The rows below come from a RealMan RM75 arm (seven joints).
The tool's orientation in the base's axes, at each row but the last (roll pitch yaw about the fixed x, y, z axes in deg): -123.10, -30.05, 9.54; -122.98, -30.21, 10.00; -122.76, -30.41, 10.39; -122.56, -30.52, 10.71
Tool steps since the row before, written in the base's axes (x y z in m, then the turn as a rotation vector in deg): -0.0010, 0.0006, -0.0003, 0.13, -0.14, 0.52; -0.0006, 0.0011, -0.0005, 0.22, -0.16, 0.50; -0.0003, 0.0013, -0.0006, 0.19, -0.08, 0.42; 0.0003, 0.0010, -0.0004, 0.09, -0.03, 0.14
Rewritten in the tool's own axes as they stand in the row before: -0.0009, -0.0006, 0.0005, 0.35, -0.25, -0.35; -0.0006, -0.0005, 0.0011, 0.41, -0.18, -0.35; -0.0004, -0.0003, 0.0014, 0.36, -0.17, -0.24; 0.0002, 0.0000, 0.0011, 0.14, -0.04, -0.08
